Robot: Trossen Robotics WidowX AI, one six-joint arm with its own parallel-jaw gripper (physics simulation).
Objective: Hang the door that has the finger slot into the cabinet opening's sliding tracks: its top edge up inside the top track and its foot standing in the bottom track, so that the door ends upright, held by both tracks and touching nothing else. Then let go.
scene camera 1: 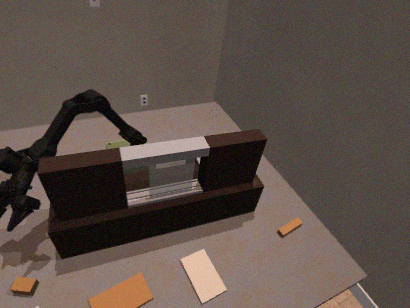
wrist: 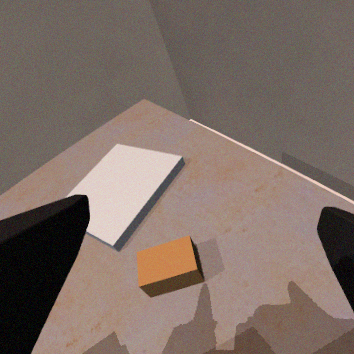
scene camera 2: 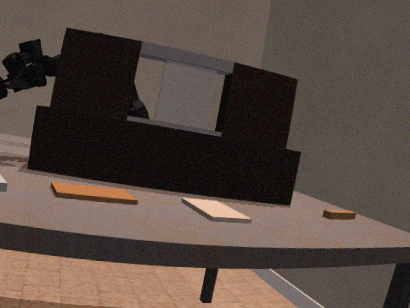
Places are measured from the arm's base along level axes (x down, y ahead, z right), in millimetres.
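Pixels of known places: gripper, fingertip midpoint: [wrist: 205, 213].
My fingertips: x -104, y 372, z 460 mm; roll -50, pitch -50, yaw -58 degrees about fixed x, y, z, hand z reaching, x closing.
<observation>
For each thing: its top centre in the pictures, then the offset to it from my fingertips. "pt": a spot on its surface instead.
- dark cabinet at a spot on its surface: [scene camera 2: 160, 160] pt dx +108, dy +41, dz -470 mm
- pale top track at its top centre: [scene camera 2: 187, 52] [scene camera 1: 165, 147] dx -195, dy -21, dz -501 mm
- bottom track at a spot on its surface: [scene camera 2: 175, 127] [scene camera 1: 167, 199] pt dx +17, dy +9, dz -502 mm
- grey panel at its top centre: [scene camera 2: 192, 62] [scene camera 1: 172, 155] dx -168, dy -8, dz -519 mm
- white plate at its top centre: [wrist: 114, 184] dx +169, dy +273, dz -21 mm
- orange plate at its top centre: [scene camera 2: 93, 190] [scene camera 1: 121, 298] dx +174, dy +226, dz -297 mm
- cream plate at its top centre: [scene camera 2: 215, 207] [scene camera 1: 202, 274] dx +175, dy +234, dz -567 mm
- small orange block at its top centre: [wrist: 164, 259] [scene camera 1: 23, 284] dx +154, dy +102, dz -24 mm
The dark cabinet [scene camera 1: 150, 220] [scene camera 2: 160, 160] has an opening between a pale top track [scene camera 1: 165, 150] [scene camera 2: 187, 56] and a bottom track [scene camera 1: 165, 193] [scene camera 2: 175, 127]. A grey panel [scene camera 1: 172, 176] [scene camera 2: 190, 95] stands upright in the opening; its seating is unclear. A white plate [wrist: 132, 185] lies flat in the wrist view; no finger slot is visible on it. An orange plate [scene camera 1: 121, 294] [scene camera 2: 92, 192] and a cream plate [scene camera 1: 203, 276] [scene camera 2: 217, 210] lie in front of the cabinet. My gripper [scene camera 1: 23, 215] [wrist: 205, 213] is open and empty, left of the cabinet, above the table.
A small orange block [scene camera 1: 24, 285] [wrist: 167, 262] lies beside the white plate. Another orange block [scene camera 1: 290, 227] [scene camera 2: 339, 214] lies right of the cabinet. A green piece with a dark spot [scene camera 1: 118, 144] shows behind the cabinet, near my arm. The table edge [scene camera 2: 200, 255] runs along the front.
</observation>
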